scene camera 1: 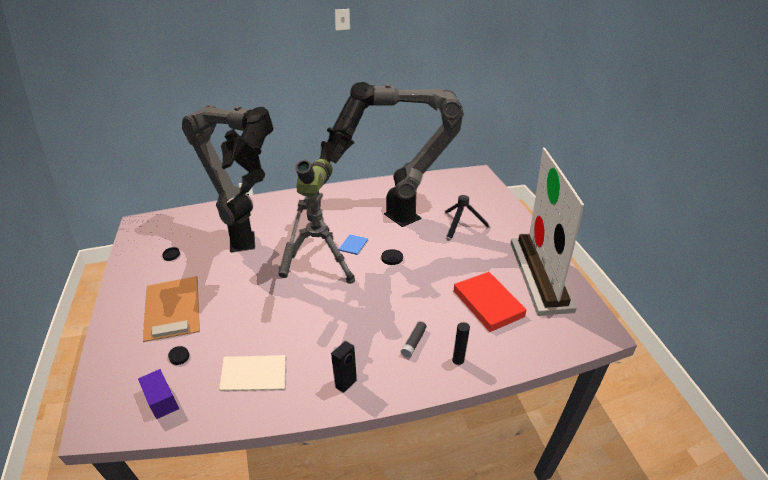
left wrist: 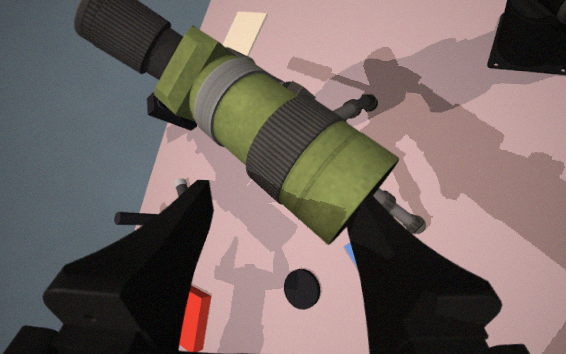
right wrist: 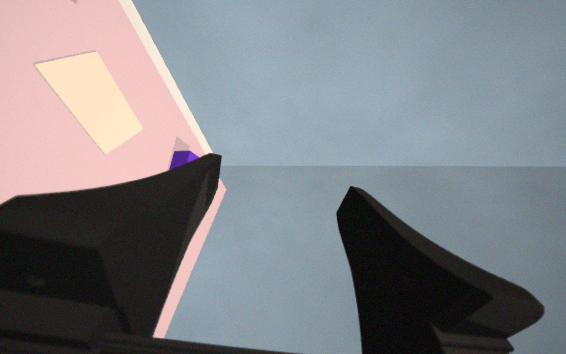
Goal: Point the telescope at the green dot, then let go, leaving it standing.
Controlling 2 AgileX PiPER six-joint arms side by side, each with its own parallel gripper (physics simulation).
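The green telescope [scene camera 1: 314, 178] [left wrist: 240, 112] stands upright on its grey tripod [scene camera 1: 317, 228]. Its eyepiece [scene camera 1: 304, 168] [left wrist: 122, 32] faces the front of the table, and its wide front end faces the back, toward the left arm. The green dot [scene camera 1: 553, 186] is high on the white board [scene camera 1: 566, 243] at the right of scene camera 1. My left gripper [scene camera 1: 326, 153] [left wrist: 280, 198] is open at the telescope's front end; one finger overlaps the rim in the left wrist view, and contact is unclear. My right gripper [scene camera 1: 240, 178] [right wrist: 284, 186] is open and empty, raised left of the telescope.
A small black tripod [scene camera 1: 463, 202] stands right of the left arm's base. A blue pad [scene camera 1: 353, 244] and a black disc [scene camera 1: 391, 256] [left wrist: 302, 289] lie near the telescope's tripod. A red box [scene camera 1: 489, 301] [left wrist: 196, 320] lies before the board. A black camera [scene camera 1: 343, 367] stands near the front.
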